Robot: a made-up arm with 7 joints. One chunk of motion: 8 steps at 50 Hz.
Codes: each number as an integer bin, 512 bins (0 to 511) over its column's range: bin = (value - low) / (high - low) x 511, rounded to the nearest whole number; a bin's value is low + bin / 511 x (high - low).
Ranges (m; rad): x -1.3..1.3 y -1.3..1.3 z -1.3..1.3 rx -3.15..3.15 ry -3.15..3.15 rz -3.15..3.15
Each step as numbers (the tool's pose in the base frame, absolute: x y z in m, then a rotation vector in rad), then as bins.
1 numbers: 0.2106 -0.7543 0.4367 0.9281 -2.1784 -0.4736
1 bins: 297 107 341 331 79 217
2 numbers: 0.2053 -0.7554 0.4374 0.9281 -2.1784 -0.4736
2 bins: 296 107 341 331 79 217
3 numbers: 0.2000 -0.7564 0.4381 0.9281 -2.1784 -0.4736
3 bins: 295 107 342 331 79 217
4 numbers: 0.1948 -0.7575 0.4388 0.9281 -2.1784 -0.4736
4 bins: 294 107 342 331 79 217
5 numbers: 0.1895 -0.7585 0.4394 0.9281 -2.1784 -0.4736
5 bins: 293 106 342 331 79 217
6 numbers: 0.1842 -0.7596 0.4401 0.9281 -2.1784 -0.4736
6 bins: 292 106 342 331 79 217
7 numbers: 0.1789 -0.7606 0.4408 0.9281 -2.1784 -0.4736
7 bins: 291 106 342 331 79 217
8 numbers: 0.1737 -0.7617 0.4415 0.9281 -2.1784 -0.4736
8 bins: 290 106 342 331 79 217
